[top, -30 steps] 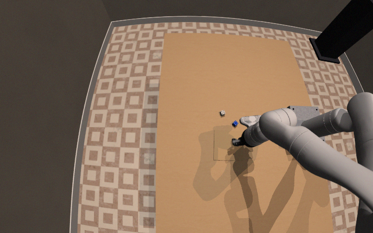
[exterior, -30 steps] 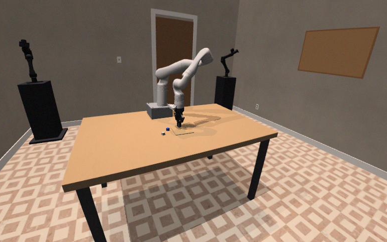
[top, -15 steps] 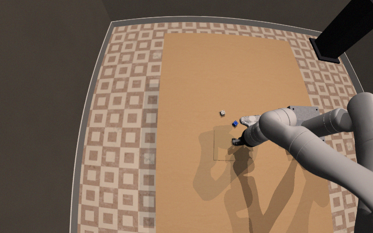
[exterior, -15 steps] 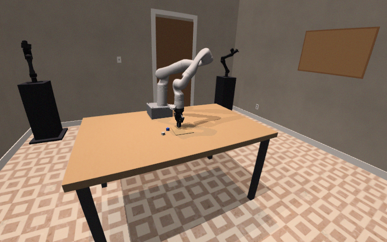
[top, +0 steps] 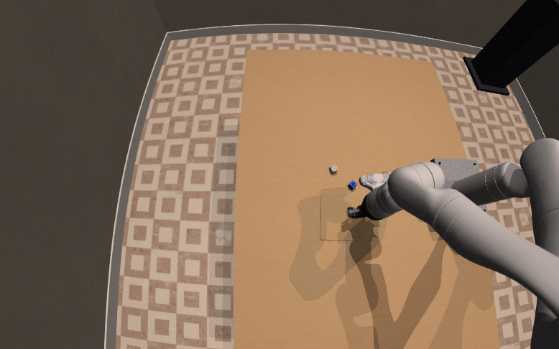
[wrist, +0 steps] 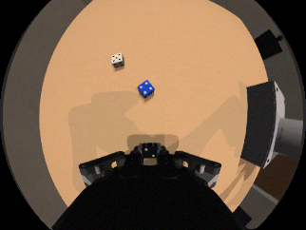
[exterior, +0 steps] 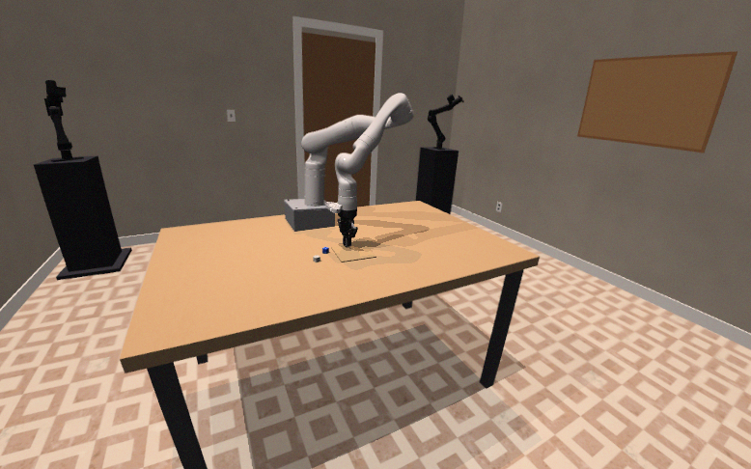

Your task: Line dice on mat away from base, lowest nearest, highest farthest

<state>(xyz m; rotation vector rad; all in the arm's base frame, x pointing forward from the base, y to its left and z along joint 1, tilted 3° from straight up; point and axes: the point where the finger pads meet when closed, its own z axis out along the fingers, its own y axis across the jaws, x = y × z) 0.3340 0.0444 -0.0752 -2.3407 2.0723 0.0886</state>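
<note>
My gripper is now 1 cm above the black die. Round my hand: blue die 2 cm ahead, 10 cm to the right, 2 cm below; mat 5 cm ahead, 1 cm to the left, 3 cm below; white die 8 cm ahead, 15 cm to the right, 2 cm below.
</note>
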